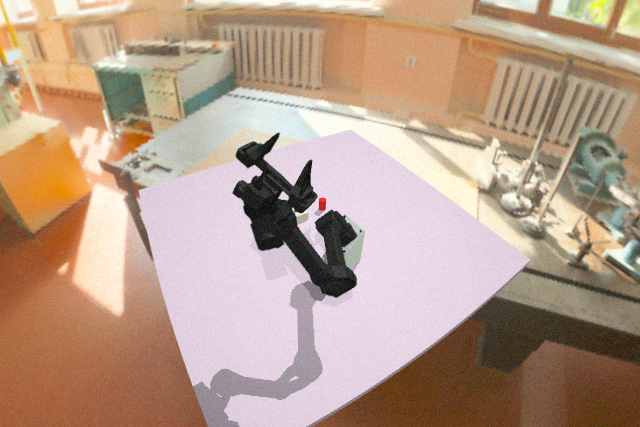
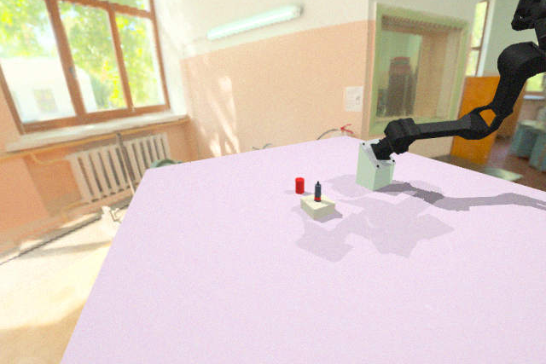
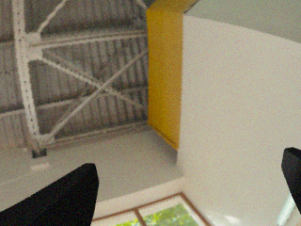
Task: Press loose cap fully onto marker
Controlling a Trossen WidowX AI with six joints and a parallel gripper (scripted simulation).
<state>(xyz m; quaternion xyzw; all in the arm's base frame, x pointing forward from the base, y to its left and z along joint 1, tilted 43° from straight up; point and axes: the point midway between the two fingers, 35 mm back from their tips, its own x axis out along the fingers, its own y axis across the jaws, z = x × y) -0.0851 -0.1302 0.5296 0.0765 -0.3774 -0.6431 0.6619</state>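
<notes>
The marker cap is 46 cm ahead of my gripper tip, 29 cm to the right of it and 58 cm below it.
</notes>
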